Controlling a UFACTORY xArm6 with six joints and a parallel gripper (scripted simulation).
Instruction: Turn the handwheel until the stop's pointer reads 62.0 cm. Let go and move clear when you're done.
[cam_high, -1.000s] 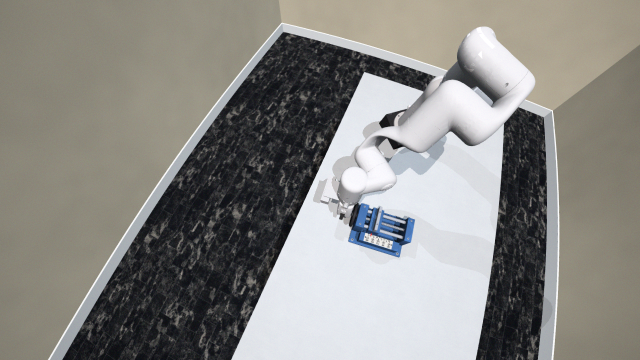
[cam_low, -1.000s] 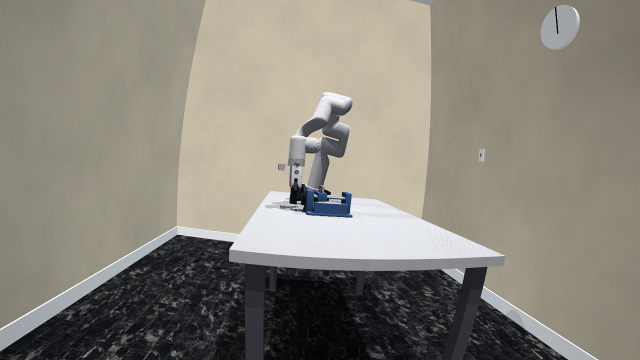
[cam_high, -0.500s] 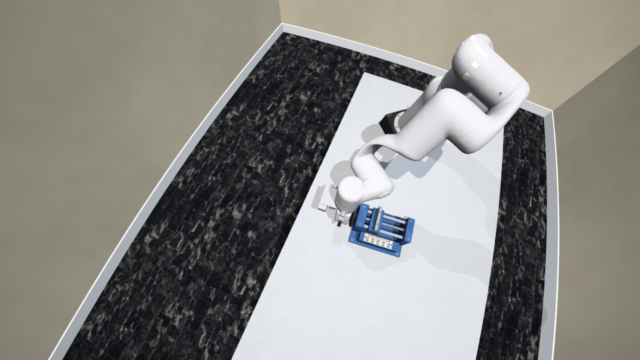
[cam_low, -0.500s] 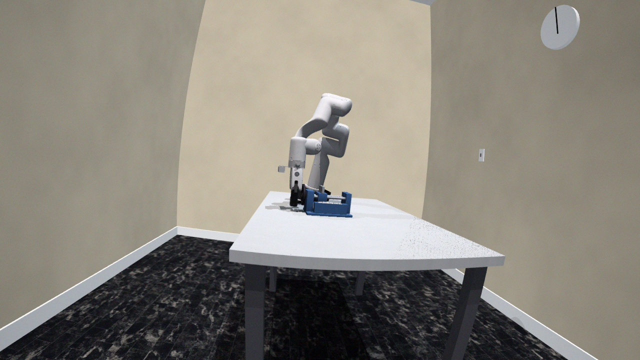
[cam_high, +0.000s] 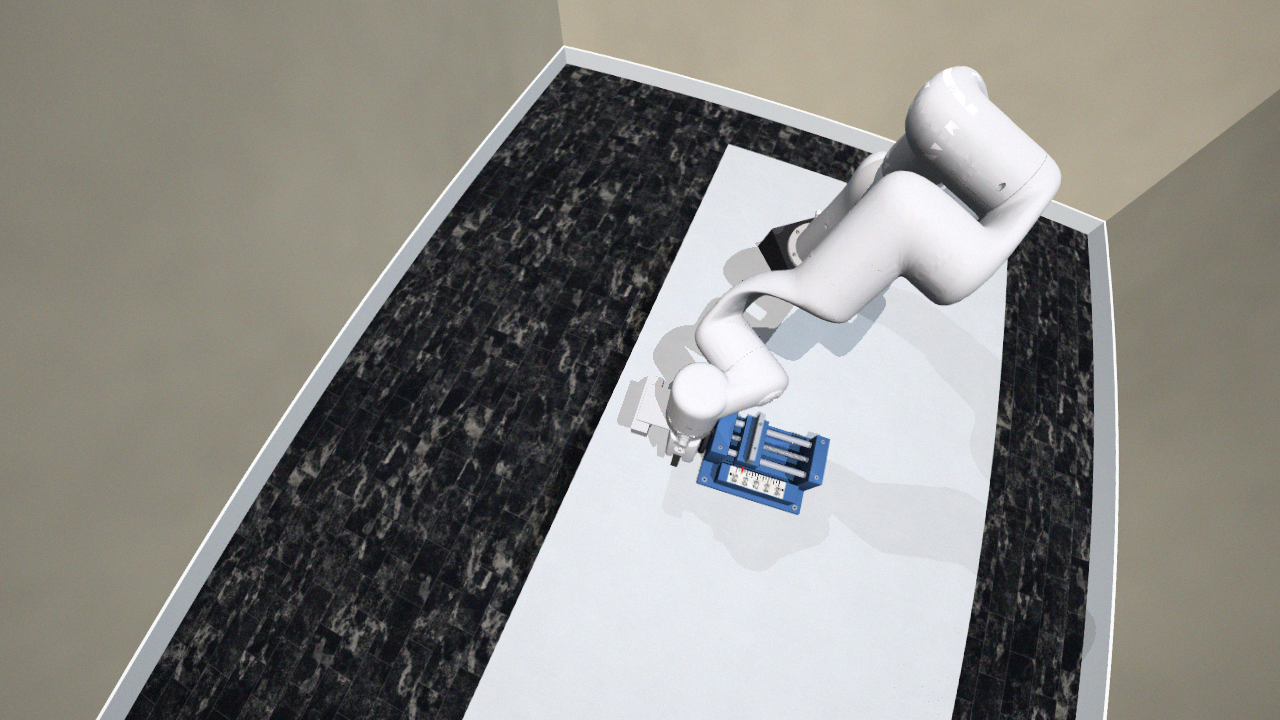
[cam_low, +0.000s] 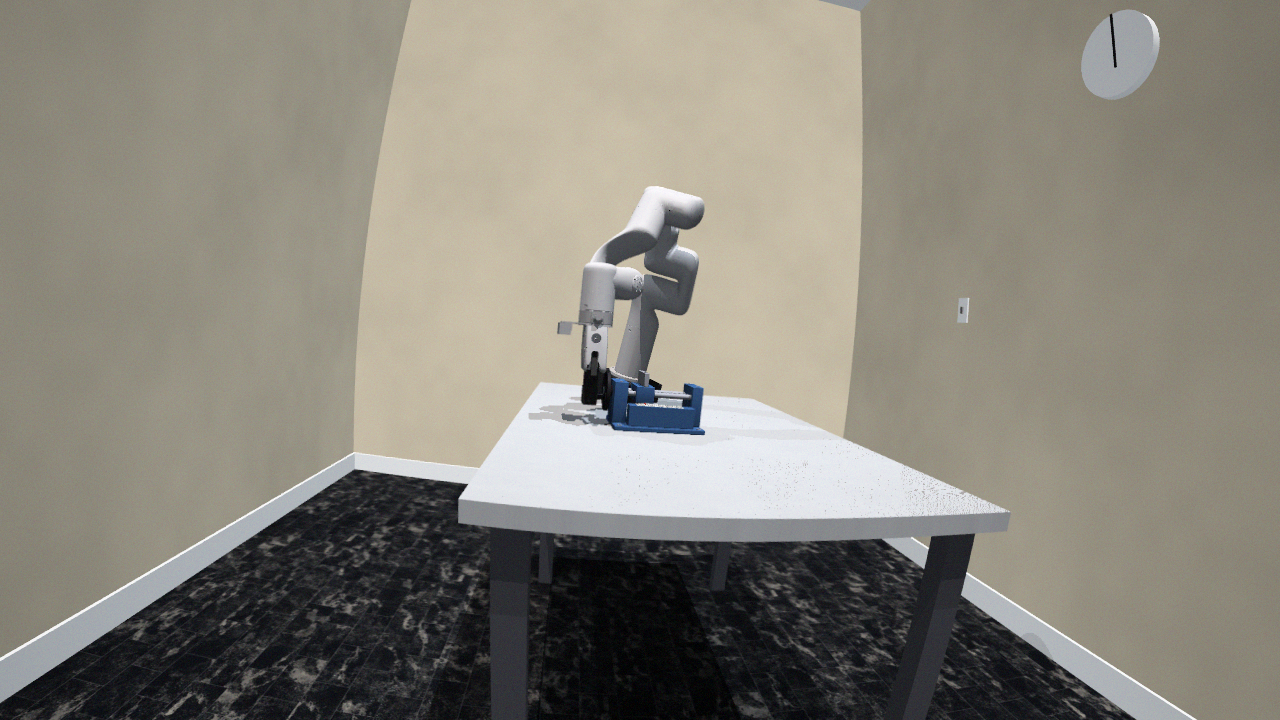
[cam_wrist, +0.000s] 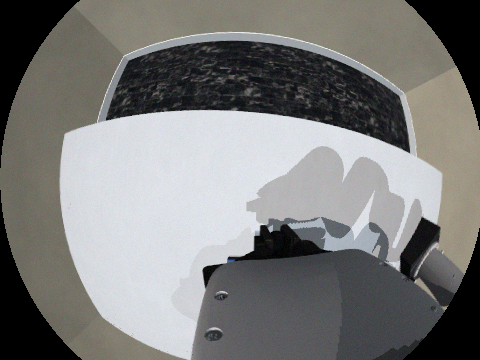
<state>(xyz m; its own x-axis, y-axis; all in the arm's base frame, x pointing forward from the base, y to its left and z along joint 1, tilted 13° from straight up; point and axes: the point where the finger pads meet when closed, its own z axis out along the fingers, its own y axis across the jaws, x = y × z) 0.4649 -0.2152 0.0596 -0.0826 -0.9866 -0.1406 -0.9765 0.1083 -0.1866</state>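
Now: hand 1 cm past the stop, 12 cm to the right of it and 2 cm below it. Round my hand: handwheel 1 cm behind, 2 cm to the left.
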